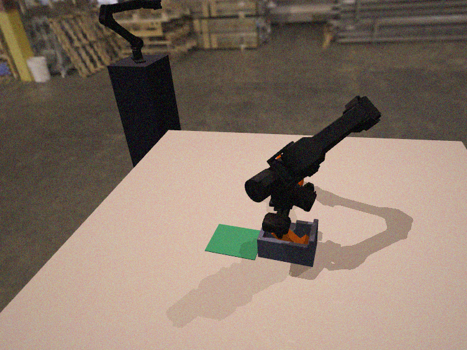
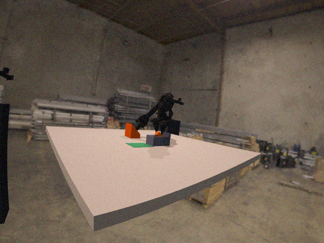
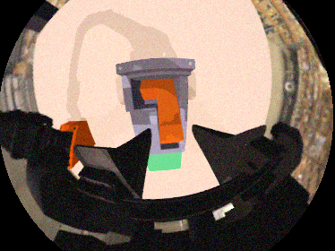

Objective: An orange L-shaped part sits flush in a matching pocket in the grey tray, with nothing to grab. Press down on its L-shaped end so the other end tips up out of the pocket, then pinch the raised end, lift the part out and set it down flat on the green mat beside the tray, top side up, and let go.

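The orange L-shaped part lies 4 cm below my gripper tip, 3 cm to the left of it and 2 cm behind it. Round my gripper tip: tray: 10 cm below, 2 cm behind, 1 cm to the left; then green mat: 14 cm to the right, 10 cm below, 1 cm behind.
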